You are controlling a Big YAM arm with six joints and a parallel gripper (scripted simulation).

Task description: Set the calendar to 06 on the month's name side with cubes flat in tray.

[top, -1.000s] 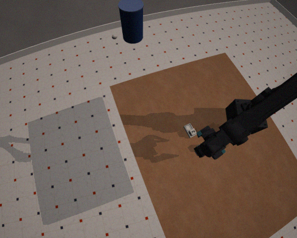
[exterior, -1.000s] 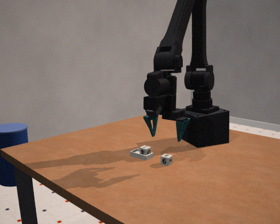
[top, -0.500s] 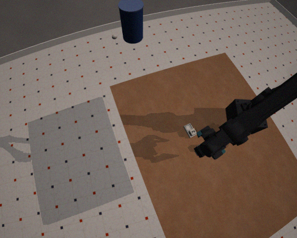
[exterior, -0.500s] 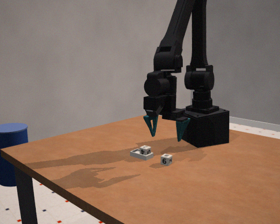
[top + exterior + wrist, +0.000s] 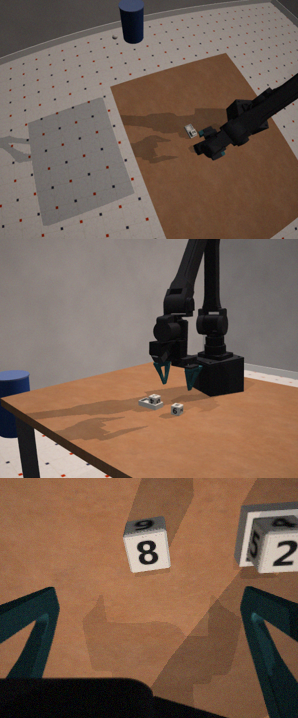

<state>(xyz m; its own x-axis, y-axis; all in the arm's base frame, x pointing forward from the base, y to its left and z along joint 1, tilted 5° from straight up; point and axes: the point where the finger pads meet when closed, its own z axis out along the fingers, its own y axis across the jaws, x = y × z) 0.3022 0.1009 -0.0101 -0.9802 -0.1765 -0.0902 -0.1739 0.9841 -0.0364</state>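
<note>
Now: hand 80 mm above the white digit cube. Also, from my hand: white tray (100 mm to the right, 90 mm below, 20 mm ahead).
</note>
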